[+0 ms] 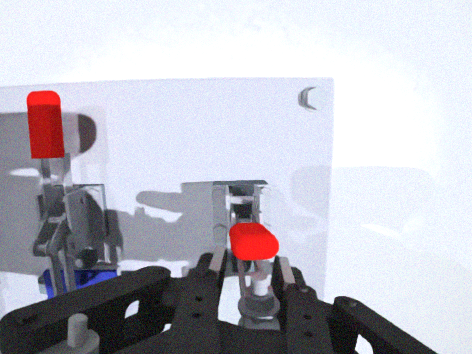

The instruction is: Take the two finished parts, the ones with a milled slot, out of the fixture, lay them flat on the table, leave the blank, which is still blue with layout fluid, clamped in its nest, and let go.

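Places are measured from the arm's base along level axes (x left, y ahead, z down), in metres.
Pixels of known places: gripper, fingertip midpoint: [249, 267].
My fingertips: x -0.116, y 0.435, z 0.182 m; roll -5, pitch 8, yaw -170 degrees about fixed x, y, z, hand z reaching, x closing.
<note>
Behind a point stands the place of what it marks.
My gripper [249, 267] @[z 0.183, x -0.116, y 0.435 m] is shut on the red handle [254, 241] @[z 0.130, x -0.114, y 0.472 m] of the right-hand toggle clamp, with a finger on either side of it. That clamp's spindle and washer [258, 304] @[z 0.117, x -0.113, y 0.455 m] show below the handle, between the fingers; the arm looks lowered. The nest beneath is mostly hidden by the fingers, and I cannot make out a milled slot or a finished part there. The blue blank [104, 276] @[z 0.208, x -0.021, y 0.420 m] shows in part at the lower left, under the arm of the left clamp and partly behind my gripper's linkage. The left clamp's red handle [45, 126] @[z 0.187, x -0.009, y 0.520 m] stands up at the upper left.
The pale fixture plate [200, 130] @[z 0.224, x -0.090, y 0.513 m] carries both clamps and a hex bolt head [310, 98] @[z 0.217, x -0.162, y 0.530 m] near its far right corner. The left clamp's spindle [77, 331] rises at the lower left, close to my gripper's linkage. The bright table [400, 150] @[z 0.239, x -0.241, y 0.492 m] lies beyond the plate's right edge.
</note>
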